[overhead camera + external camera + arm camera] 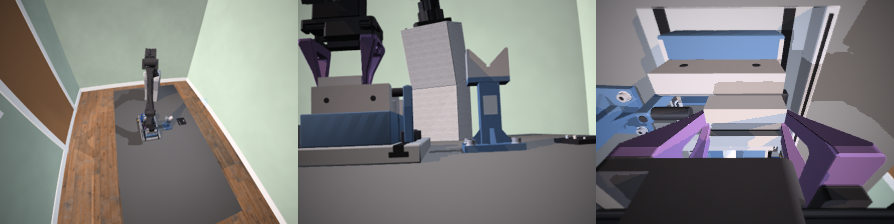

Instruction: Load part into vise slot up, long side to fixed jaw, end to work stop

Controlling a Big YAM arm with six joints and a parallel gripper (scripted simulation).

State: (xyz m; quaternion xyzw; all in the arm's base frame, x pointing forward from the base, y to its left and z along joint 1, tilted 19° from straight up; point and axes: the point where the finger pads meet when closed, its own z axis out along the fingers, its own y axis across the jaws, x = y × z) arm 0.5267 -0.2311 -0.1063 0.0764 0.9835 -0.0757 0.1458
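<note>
The part is right at my hand. Also, from my hand: dark work stop rod 10 mm ahead, 70 mm to the left, 10 mm below; moving jaw 30 mm behind, 30 mm to the left, 20 mm below; fixed jaw 30 mm ahead, 20 mm to the left, 20 mm below.
</note>
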